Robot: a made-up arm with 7 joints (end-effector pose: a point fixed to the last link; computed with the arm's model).
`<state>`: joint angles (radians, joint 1 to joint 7).
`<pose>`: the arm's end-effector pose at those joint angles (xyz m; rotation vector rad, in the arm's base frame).
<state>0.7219 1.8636 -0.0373 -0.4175 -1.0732 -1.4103 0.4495</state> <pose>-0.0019 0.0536 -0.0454 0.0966 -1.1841 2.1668</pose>
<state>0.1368 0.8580 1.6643 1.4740 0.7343 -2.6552 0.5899</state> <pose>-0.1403 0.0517 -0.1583 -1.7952 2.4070 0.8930</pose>
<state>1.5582 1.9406 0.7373 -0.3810 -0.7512 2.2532 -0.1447</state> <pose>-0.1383 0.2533 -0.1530 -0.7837 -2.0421 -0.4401</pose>
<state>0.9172 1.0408 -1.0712 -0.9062 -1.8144 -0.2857 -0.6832</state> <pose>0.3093 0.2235 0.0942 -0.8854 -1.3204 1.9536</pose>
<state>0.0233 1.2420 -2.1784 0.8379 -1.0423 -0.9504 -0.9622</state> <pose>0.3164 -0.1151 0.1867 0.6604 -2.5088 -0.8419</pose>
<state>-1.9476 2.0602 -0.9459 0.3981 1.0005 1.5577 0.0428</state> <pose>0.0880 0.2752 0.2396 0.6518 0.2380 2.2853</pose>
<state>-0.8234 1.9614 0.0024 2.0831 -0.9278 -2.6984 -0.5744</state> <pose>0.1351 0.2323 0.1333 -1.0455 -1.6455 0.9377</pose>
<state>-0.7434 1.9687 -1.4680 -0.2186 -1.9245 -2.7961 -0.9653</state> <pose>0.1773 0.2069 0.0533 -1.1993 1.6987 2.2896</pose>
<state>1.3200 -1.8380 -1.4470 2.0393 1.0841 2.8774 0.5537</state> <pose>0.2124 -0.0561 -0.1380 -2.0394 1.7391 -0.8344</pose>
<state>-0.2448 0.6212 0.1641 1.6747 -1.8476 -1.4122 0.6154</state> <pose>0.0630 -0.0768 0.0068 1.0642 -1.2787 1.1078</pose>
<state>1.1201 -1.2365 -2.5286 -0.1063 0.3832 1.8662 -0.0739</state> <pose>0.1544 0.0557 0.3295 0.1804 -0.9170 1.3991</pose>
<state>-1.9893 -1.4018 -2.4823 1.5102 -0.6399 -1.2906 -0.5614</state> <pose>0.0697 0.1870 -0.1918 0.4764 0.8874 1.5497</pose>
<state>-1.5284 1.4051 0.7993 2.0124 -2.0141 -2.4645 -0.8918</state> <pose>0.1398 -0.0191 0.1641 -0.9376 -2.2905 -0.6725</pose>
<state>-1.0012 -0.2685 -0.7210 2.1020 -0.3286 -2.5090 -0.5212</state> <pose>0.0365 -0.0344 0.1991 -0.5018 -1.2925 -1.0402</pose>
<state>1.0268 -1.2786 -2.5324 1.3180 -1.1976 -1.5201 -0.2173</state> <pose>0.1089 0.1401 0.1273 -1.6360 -2.1291 0.8076</pose>
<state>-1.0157 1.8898 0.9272 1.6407 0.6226 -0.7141 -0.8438</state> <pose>0.4188 0.0970 0.1791 -1.7572 0.5463 0.5181</pose>
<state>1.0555 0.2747 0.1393 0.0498 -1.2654 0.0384 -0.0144</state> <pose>0.2912 0.0579 -0.0999 0.9463 0.9483 1.3208</pose>
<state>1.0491 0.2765 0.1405 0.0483 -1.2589 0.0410 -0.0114</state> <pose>0.2925 0.0583 -0.0990 0.9427 0.9509 1.3179</pose>
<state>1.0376 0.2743 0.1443 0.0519 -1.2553 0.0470 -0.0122</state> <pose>0.2939 0.0572 -0.0986 0.9409 0.9482 1.3123</pose>
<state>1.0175 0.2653 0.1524 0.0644 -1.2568 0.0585 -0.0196</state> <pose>0.2954 0.0533 -0.0992 0.9423 0.9357 1.3019</pose>
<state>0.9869 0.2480 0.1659 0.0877 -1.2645 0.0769 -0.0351</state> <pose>0.2970 0.0462 -0.1008 0.9478 0.9106 1.2859</pose>
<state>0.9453 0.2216 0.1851 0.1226 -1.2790 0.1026 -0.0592</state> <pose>0.2981 0.0357 -0.1034 0.9577 0.8706 1.2636</pose>
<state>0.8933 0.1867 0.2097 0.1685 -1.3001 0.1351 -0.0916</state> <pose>0.2984 0.0223 -0.1068 0.9713 0.8138 1.2361</pose>
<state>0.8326 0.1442 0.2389 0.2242 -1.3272 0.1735 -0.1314</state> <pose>0.2972 0.0069 -0.1106 0.9878 0.7392 1.2039</pose>
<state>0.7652 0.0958 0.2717 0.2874 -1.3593 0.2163 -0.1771</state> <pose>0.2942 -0.0092 -0.1148 1.0054 0.6470 1.1691</pose>
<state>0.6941 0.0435 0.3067 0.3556 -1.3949 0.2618 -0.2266</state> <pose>0.2897 -0.0243 -0.1193 1.0226 0.5397 1.1327</pose>
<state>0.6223 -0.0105 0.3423 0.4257 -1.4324 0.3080 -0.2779</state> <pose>0.2840 -0.0373 -0.1239 1.0374 0.4209 1.0967</pose>
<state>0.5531 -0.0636 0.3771 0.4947 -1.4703 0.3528 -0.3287</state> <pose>0.2781 -0.0472 -0.1286 1.0489 0.2968 1.0625</pose>
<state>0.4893 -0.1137 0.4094 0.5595 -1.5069 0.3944 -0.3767</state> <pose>0.2728 -0.0538 -0.1331 1.0563 0.1738 1.0311</pose>
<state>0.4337 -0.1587 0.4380 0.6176 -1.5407 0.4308 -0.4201</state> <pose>0.2686 -0.0576 -0.1371 1.0596 0.0591 1.0034</pose>
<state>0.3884 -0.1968 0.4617 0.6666 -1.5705 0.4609 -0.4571</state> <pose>0.2658 -0.0591 -0.1404 1.0597 -0.0408 0.9802</pose>
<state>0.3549 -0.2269 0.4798 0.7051 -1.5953 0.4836 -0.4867</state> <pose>0.2640 -0.0594 -0.1428 1.0575 -0.1209 0.9619</pose>
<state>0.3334 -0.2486 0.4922 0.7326 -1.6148 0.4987 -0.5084</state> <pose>0.2628 -0.0591 -0.1445 1.0541 -0.1789 0.9488</pose>
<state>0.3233 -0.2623 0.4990 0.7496 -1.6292 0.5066 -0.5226</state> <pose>0.2620 -0.0587 -0.1456 1.0504 -0.2150 0.9410</pose>
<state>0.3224 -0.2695 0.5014 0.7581 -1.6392 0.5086 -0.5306</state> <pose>0.2613 -0.0583 -0.1462 1.0469 -0.2328 0.9371</pose>
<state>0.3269 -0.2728 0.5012 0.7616 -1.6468 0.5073 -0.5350</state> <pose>0.2606 -0.0580 -0.1467 1.0438 -0.2398 0.9360</pose>
